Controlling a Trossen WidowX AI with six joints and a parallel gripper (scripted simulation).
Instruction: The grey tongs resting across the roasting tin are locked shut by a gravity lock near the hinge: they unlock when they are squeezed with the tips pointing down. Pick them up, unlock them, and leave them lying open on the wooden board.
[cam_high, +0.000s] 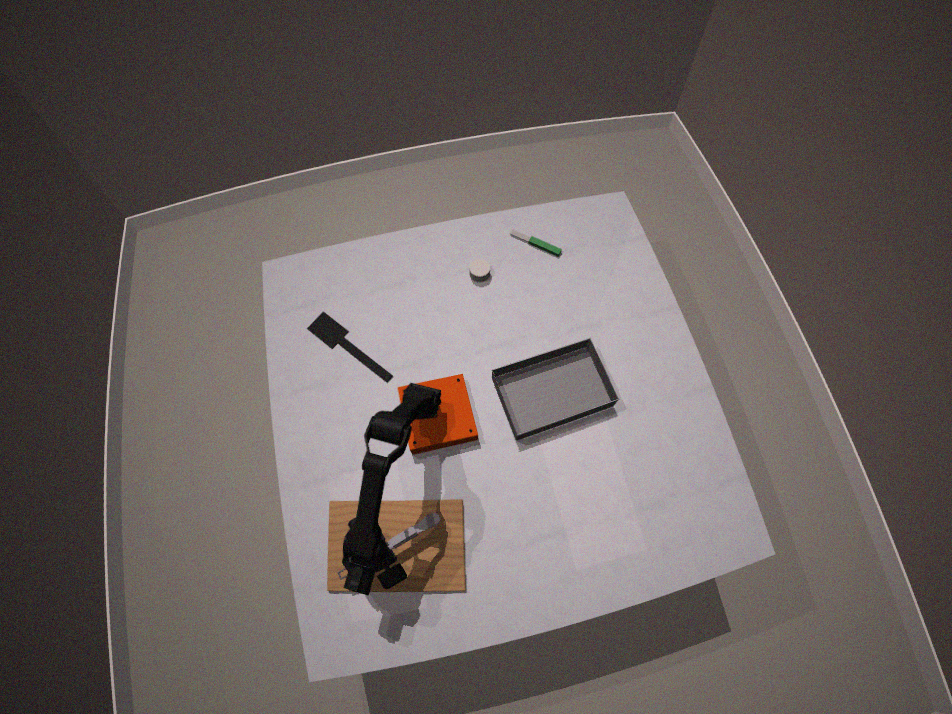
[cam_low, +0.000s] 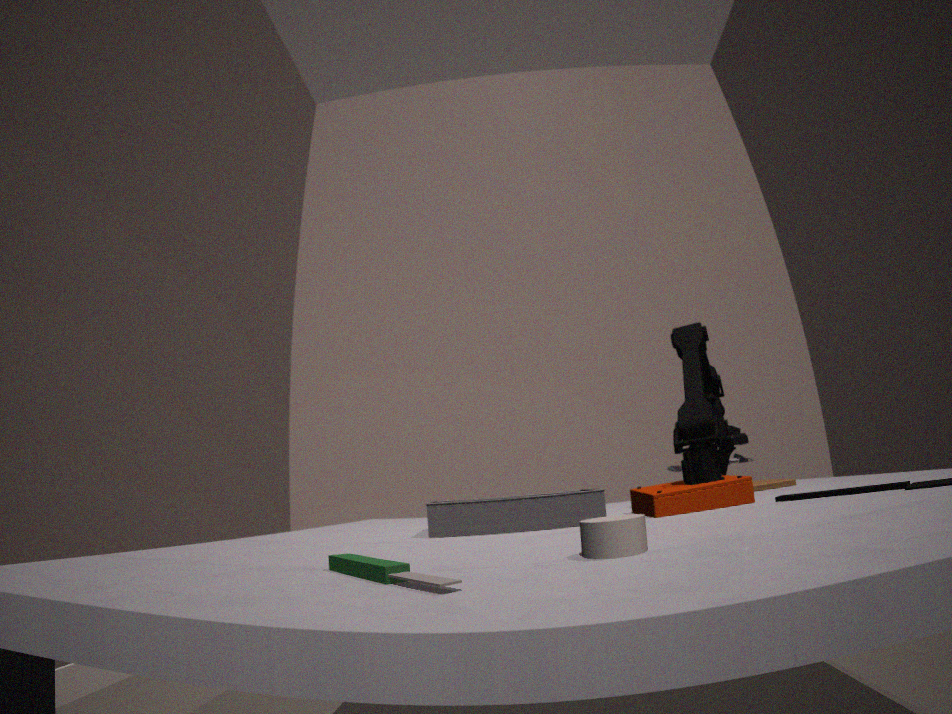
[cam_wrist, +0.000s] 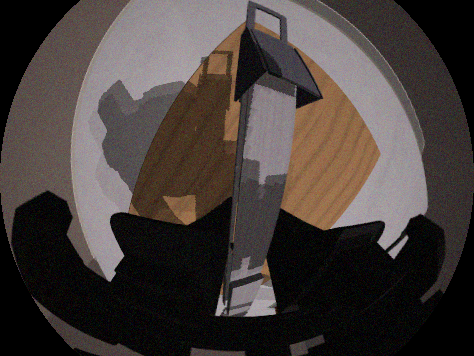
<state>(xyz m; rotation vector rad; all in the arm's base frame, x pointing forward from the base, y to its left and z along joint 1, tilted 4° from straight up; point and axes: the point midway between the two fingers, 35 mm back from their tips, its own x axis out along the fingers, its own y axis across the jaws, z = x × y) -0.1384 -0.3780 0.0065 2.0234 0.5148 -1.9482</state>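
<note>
Right now my gripper tip is 30 mm short of the wooden board, 20 mm to the right of it and 40 mm above it. Round my gripper tip: black spatula: 90 mm behind, 620 mm to the left, 40 mm below; white cylinder: 340 mm ahead, 820 mm to the left, 30 mm below; roasting tin: 500 mm ahead, 400 mm to the left, 20 mm below.
</note>
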